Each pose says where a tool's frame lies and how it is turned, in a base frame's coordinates. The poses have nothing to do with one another.
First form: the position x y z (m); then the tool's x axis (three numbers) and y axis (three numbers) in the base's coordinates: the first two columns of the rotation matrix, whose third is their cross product.
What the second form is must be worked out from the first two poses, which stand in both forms.
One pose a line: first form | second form
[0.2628 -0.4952 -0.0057 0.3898 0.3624 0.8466 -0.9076 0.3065 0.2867] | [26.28 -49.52 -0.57 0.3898 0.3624 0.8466 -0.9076 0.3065 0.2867]
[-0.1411 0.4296 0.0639 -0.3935 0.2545 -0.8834 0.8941 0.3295 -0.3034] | [-14.11 42.96 6.39 -0.3935 0.2545 -0.8834 0.8941 0.3295 -0.3034]
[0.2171 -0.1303 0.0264 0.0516 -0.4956 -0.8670 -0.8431 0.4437 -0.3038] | [21.71 -13.03 2.64 0.0516 -0.4956 -0.8670 -0.8431 0.4437 -0.3038]
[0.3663 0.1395 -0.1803 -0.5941 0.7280 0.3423 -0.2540 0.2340 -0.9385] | [36.63 13.95 -18.03 -0.5941 0.7280 0.3423 -0.2540 0.2340 -0.9385]
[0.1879 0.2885 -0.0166 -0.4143 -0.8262 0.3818 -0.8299 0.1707 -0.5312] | [18.79 28.85 -1.66 -0.4143 -0.8262 0.3818 -0.8299 0.1707 -0.5312]
